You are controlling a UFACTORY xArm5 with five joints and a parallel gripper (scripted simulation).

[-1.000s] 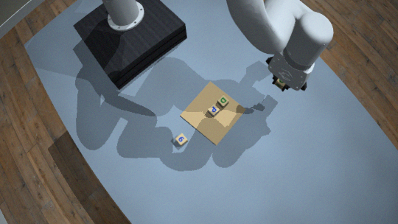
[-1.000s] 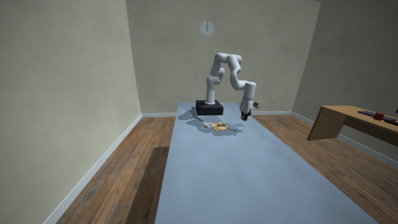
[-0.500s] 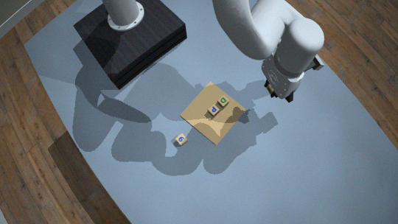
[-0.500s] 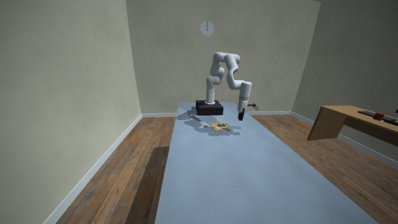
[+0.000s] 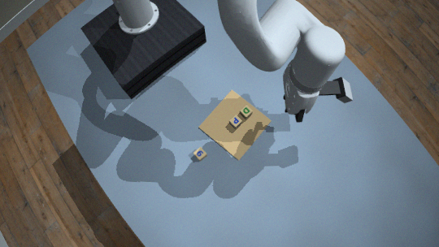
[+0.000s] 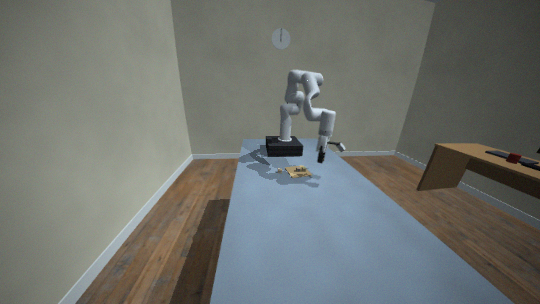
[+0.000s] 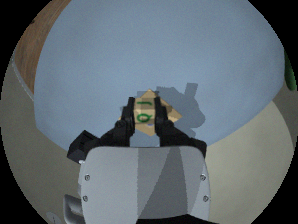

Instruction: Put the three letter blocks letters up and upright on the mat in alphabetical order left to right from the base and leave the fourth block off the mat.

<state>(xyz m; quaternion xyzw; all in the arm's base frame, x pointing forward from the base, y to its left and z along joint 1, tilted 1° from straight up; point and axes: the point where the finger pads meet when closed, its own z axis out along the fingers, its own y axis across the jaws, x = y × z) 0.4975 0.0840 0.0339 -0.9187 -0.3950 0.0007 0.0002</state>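
Right now my hand is 12 cm above the tan mat, 11 cm to the left of it and 8 cm past it. From my hand the other things lie so: block: 11 cm below, 8 cm behind, 7 cm to the right.
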